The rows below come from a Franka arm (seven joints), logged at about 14 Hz.
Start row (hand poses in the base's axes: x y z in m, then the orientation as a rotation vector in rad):
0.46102 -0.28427 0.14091 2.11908 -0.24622 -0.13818
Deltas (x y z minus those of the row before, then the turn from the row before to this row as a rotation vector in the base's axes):
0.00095 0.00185 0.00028 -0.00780 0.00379 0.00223
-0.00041 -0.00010 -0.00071 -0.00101 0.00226 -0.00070
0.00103 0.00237 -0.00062 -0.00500 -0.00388 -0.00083
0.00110 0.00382 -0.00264 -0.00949 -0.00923 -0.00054
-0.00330 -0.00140 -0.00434 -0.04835 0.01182 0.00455
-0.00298 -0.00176 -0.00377 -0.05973 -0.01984 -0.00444
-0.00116 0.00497 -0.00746 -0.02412 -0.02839 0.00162
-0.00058 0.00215 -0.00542 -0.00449 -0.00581 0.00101
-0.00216 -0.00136 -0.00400 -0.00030 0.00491 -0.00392
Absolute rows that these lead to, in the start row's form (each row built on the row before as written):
0.46197 -0.28242 0.14119 2.11111 -0.24178 -0.13970
0.46156 -0.28252 0.14048 2.10978 -0.24120 -0.14234
0.46259 -0.28015 0.13986 2.10519 -0.24451 -0.13802
0.46369 -0.27633 0.13722 2.09676 -0.25080 -0.12726
0.46039 -0.27773 0.13288 2.04789 -0.23974 -0.12962
0.45741 -0.27949 0.12911 1.99016 -0.25758 -0.10374
0.45625 -0.27452 0.12165 1.96898 -0.27431 -0.07108
0.45567 -0.27237 0.11623 1.96513 -0.27705 -0.06405
0.45351 -0.27373 0.11223 1.96393 -0.27769 -0.07136

